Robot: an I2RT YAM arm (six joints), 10 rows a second.
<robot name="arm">
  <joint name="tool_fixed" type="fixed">
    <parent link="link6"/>
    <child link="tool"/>
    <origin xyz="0 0 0" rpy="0 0 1.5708"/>
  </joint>
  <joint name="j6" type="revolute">
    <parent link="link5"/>
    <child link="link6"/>
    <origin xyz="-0.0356 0 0.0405" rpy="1.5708 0 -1.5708"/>
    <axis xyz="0 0 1"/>
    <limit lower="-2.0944" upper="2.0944"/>
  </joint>
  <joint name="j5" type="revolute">
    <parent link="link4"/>
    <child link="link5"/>
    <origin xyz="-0.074 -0.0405 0.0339" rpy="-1.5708 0 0"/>
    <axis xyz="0 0 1"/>
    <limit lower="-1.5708" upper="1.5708"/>
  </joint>
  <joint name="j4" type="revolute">
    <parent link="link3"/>
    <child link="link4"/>
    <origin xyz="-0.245 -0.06 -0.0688"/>
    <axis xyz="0 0 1"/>
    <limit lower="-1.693" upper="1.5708"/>
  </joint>
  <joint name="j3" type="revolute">
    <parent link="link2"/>
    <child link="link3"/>
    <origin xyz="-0.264 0 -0.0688" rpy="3.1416 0 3.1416"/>
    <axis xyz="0 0 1"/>
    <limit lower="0" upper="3.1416"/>
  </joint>
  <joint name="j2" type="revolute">
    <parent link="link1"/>
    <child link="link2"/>
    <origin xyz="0.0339 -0.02 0.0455" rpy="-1.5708 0 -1.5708"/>
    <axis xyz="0 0 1"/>
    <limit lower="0" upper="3.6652"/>
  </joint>
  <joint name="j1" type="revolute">
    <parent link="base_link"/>
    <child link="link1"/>
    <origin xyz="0 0 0.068" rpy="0 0 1.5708"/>
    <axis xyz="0 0 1"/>
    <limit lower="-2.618" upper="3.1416"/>
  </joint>
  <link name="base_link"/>
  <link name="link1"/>
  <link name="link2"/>
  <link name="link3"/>
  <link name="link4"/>
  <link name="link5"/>
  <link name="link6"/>
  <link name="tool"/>
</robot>
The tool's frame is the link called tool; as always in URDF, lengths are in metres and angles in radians.
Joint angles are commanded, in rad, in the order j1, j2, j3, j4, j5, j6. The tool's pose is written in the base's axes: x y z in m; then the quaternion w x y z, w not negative. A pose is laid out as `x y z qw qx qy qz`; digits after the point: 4 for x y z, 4 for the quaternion.
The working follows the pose.
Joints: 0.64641 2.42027 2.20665 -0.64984 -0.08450 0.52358
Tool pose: 0.4305 0.3286 0.2113 0.2666 -0.0721 0.9346 0.2241
Where each joint sits with the arm in this pose, in the base's axes (m; each line is computed from the numbers above, not from the rounded line before):
j1: 0.0000 0.0000 0.0680
j2: -0.0045 0.0391 0.1135
j3: 0.1952 0.1036 0.2878
j4: 0.3551 0.3104 0.2945
j5: 0.4385 0.3308 0.2646
j6: 0.4305 0.3286 0.2113
the tool: 0.4305 0.3286 0.2113

